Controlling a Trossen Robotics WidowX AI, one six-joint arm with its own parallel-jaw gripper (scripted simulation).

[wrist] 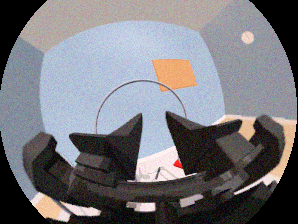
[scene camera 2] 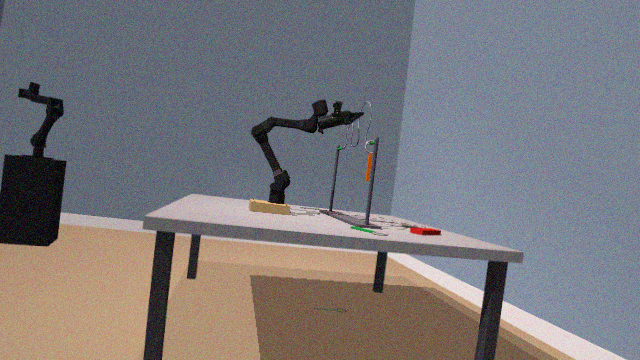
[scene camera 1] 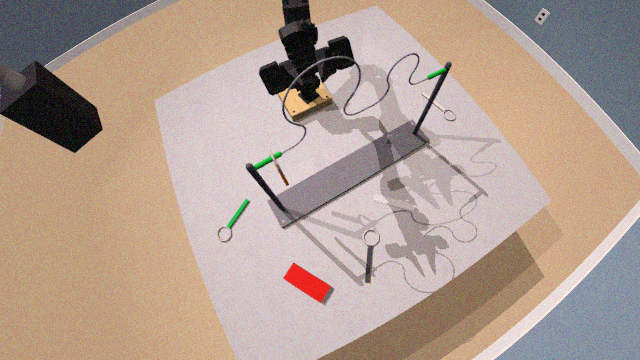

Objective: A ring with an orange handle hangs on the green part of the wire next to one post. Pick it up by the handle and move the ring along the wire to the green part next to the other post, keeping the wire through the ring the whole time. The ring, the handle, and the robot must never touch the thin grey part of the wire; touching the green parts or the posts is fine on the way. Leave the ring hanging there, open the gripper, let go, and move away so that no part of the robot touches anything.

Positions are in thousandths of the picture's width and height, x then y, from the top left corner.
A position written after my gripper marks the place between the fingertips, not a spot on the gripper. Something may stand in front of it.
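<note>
I can see my gripper (scene camera 1: 488, 235), and the wrist view shows it as well (wrist: 515, 516). There is also a red block (scene camera 1: 470, 774) in the scene with my gripper.
</note>
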